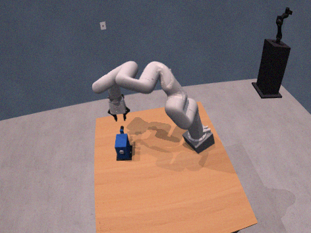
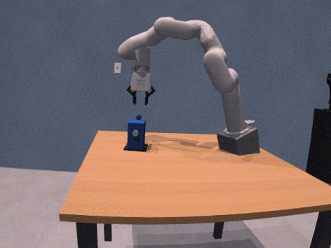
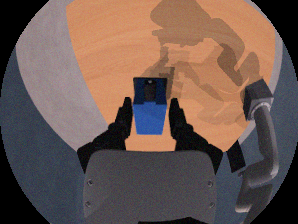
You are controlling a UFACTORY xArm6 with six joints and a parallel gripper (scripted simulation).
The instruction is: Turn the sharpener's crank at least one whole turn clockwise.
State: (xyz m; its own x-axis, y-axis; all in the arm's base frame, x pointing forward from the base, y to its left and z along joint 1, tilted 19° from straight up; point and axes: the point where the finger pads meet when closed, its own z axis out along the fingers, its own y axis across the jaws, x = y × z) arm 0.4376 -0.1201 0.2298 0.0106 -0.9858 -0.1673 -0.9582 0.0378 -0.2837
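My gripper is now 20 mm to the right of the crank knob and 80 mm above it.
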